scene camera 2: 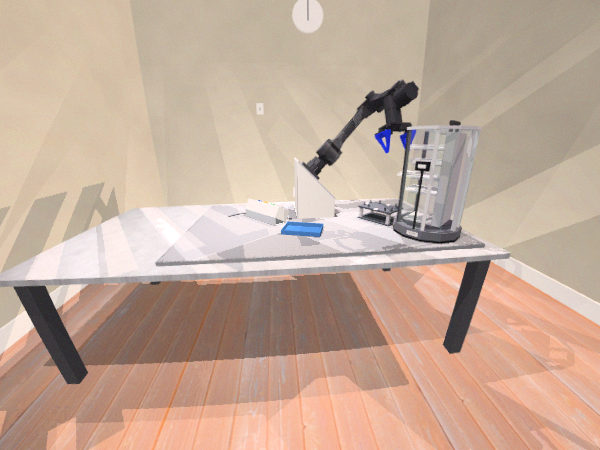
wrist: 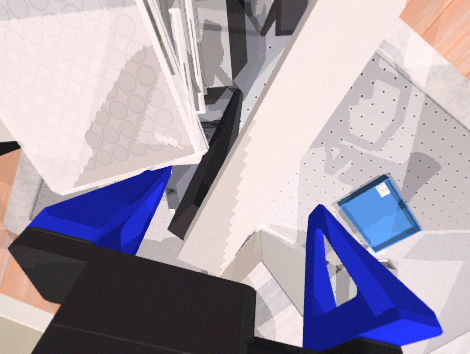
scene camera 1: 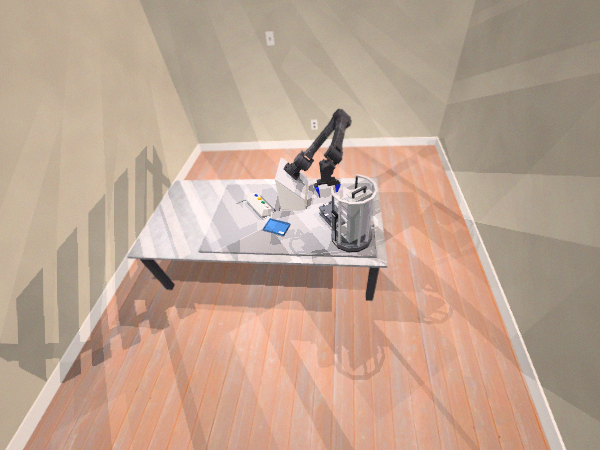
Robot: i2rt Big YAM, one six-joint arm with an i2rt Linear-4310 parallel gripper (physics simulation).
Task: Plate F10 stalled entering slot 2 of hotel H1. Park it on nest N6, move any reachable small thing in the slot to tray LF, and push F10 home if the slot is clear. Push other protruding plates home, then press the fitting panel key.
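Frame: origin at the arm's base, x ahead, y left, z up, level; millimetres.
Where they show: gripper, fingertip midpoint: [scene camera 2: 397, 152] [scene camera 1: 328, 196]; arm's base at its link origin: [scene camera 2: 309, 172] [scene camera 1: 291, 171].
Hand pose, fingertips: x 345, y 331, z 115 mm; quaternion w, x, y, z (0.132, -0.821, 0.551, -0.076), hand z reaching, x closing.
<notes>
Each offset is from my fingertips to the top centre of the thing. "spot": to the spot under its first point.
My gripper [scene camera 1: 328, 193] [scene camera 2: 396, 149] [wrist: 245, 188] is open and empty, high beside the upper part of hotel H1 {spot: 132 mm ahead, 163 mm left, 266 mm down} [scene camera 1: 352, 247] [scene camera 2: 430, 234]. A pale plate {8 mm ahead, 111 mm left, 29 mm up} [wrist: 100, 90] with round wells fills the upper left of the wrist view; one fingertip overlaps its near edge there, and contact cannot be told. More plate edges {spot: 21 mm ahead, 83 mm left, 91 mm down} [wrist: 190, 65] show below it. A plate [scene camera 2: 402, 174] protrudes from the hotel's left side. Slot numbers and any small thing inside cannot be made out. Nest N6 {136 mm back, 3 mm right, 230 mm down} [scene camera 1: 327, 212] [scene camera 2: 379, 206] stands beside the hotel with no plate visible on it. Tray LF {21 mm ahead, 355 mm right, 288 mm down} [scene camera 1: 275, 226] [scene camera 2: 302, 230] [wrist: 375, 215] is blue and looks empty.
The key panel {138 mm back, 533 mm right, 222 mm down} [scene camera 1: 259, 205] [scene camera 2: 265, 212] stands left of the arm's pale base bracket [scene camera 1: 291, 190] [scene camera 2: 314, 197]. A wide white bar {spot: 51 mm ahead, 36 mm left, 89 mm up} [wrist: 280, 115] of the hotel crosses the wrist view between the fingers. A dark upright with a small head [scene camera 2: 422, 166] stands at the hotel's front.
</notes>
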